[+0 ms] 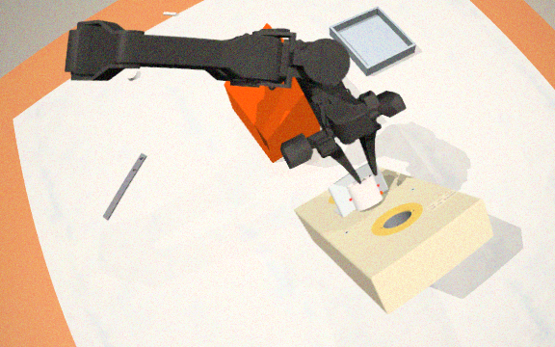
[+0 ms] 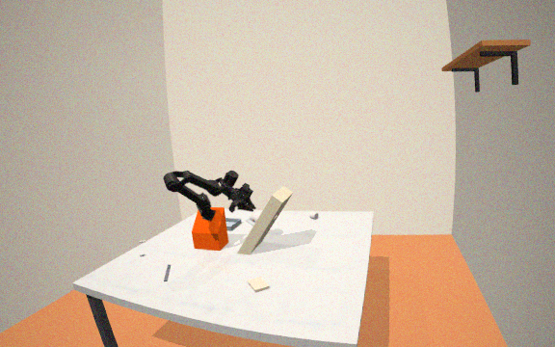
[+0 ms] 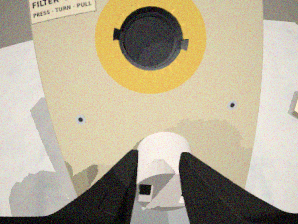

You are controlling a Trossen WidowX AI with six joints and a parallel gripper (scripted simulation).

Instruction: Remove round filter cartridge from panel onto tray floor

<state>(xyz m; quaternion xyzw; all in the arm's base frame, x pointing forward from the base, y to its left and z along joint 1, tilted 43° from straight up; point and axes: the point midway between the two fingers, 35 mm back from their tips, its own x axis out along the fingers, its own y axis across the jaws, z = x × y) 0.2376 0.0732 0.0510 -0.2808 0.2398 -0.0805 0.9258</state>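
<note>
Right now the round filter cartridge is 40 mm below my gripper tip. Round my gripper tip: service panel 50 mm ahead, 60 mm below; grey tray 360 mm behind, 260 mm to the left, 200 mm below.
</note>
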